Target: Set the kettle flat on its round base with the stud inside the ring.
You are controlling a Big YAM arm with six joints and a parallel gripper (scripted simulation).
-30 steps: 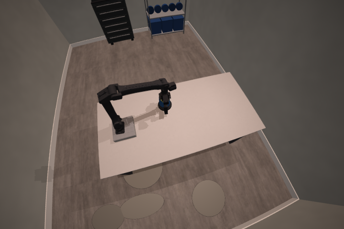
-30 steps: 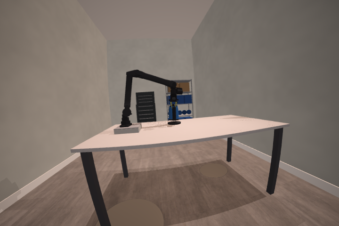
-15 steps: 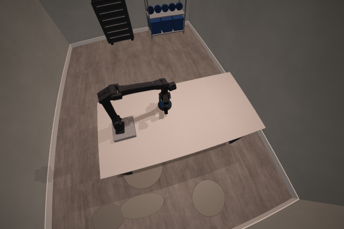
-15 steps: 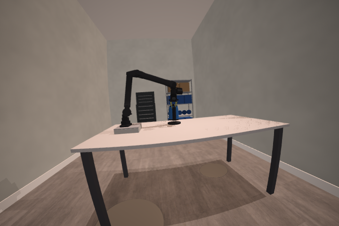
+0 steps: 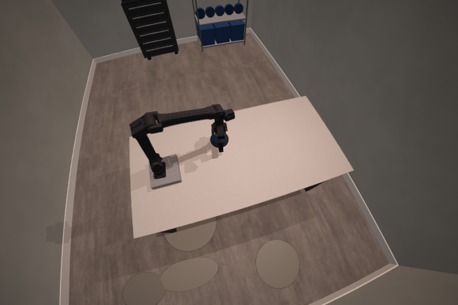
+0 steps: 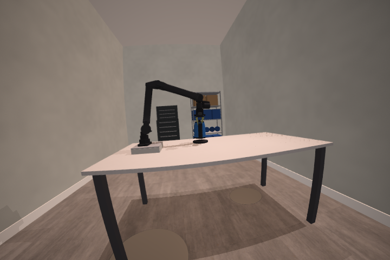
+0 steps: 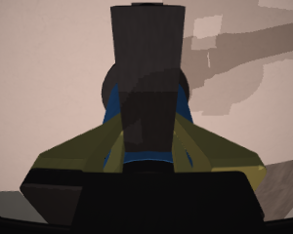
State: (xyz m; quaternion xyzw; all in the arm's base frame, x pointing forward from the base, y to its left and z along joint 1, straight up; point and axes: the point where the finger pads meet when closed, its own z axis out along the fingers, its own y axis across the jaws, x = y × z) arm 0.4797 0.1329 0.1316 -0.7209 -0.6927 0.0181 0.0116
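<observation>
Now: hand 5 cm above the blue kettle and 3 cm to the right of it. Round my hand: round black base: 17 cm below, 7 cm to the left.
</observation>
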